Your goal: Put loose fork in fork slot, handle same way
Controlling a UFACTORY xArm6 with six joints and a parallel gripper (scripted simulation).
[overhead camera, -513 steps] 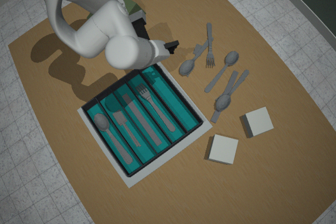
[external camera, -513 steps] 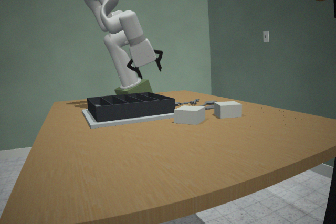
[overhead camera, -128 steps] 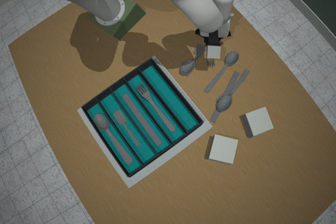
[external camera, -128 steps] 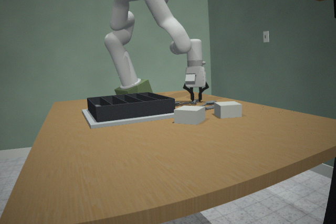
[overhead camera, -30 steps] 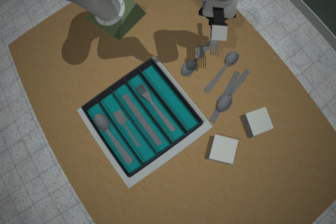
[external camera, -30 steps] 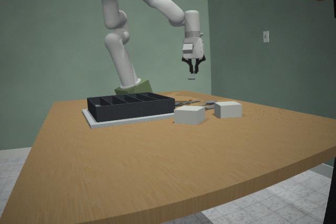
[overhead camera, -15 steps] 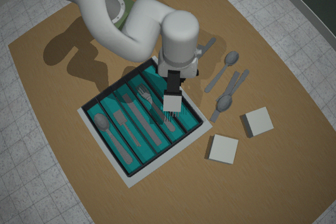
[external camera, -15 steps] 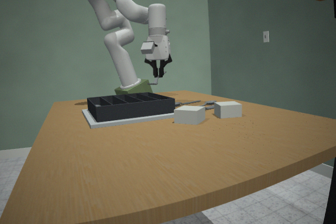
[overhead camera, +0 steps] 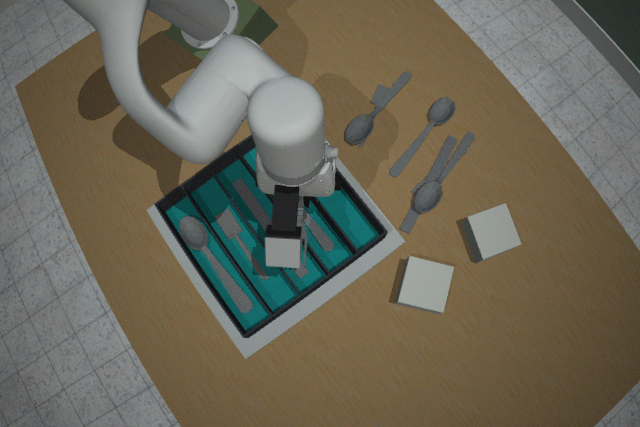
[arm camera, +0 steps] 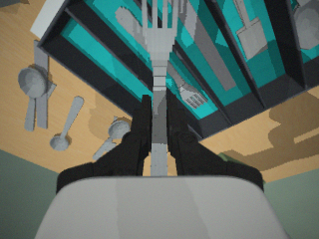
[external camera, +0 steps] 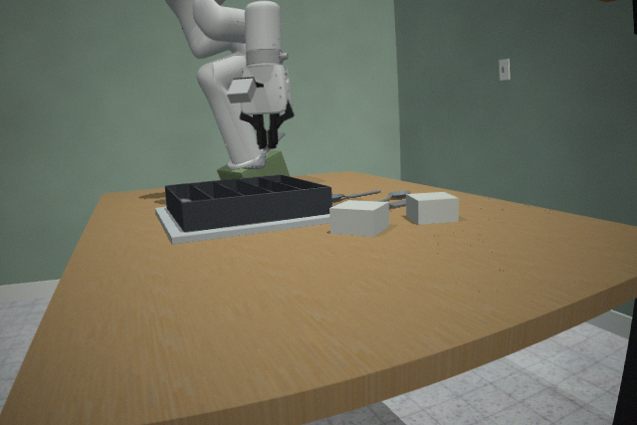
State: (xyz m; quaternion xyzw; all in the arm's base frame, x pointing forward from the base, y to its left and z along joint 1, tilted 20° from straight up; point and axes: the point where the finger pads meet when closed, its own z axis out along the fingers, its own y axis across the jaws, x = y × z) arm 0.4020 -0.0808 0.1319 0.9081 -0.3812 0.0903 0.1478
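Right now the tray is 30 mm behind my hand, 50 mm to the right of it and 110 mm below it.
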